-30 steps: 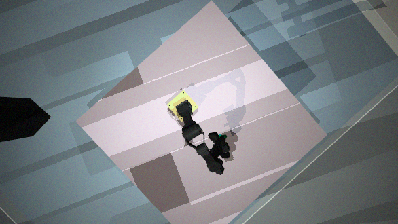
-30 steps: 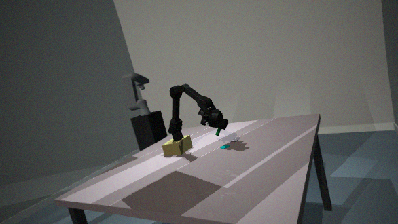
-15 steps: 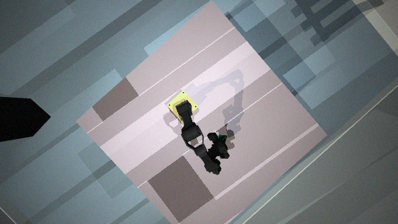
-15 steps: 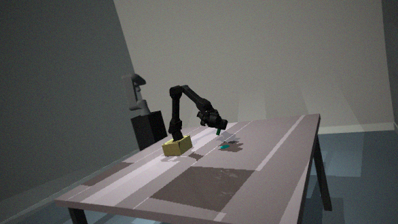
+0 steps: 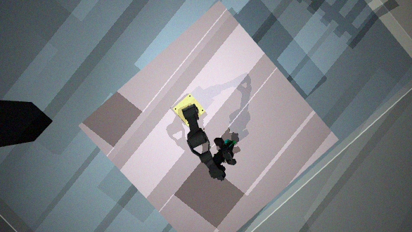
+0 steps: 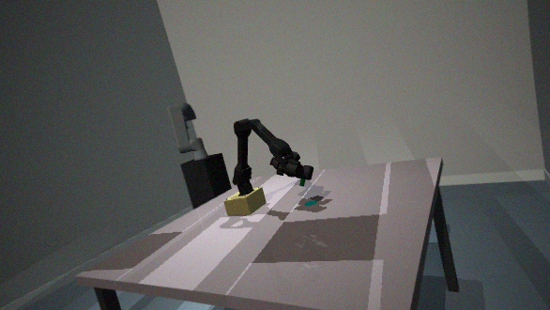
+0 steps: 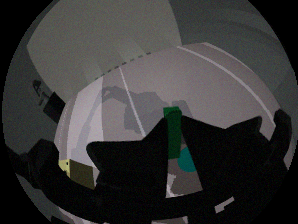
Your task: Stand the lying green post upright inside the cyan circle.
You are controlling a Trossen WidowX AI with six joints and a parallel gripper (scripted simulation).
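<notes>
The cyan circle lies 2 cm ahead of my gripper tip, 3 cm to the right of it and 13 cm below it. Also, from my gripper tip: green post (1 cm behind, 1 cm to the right, 2 cm below).
</notes>
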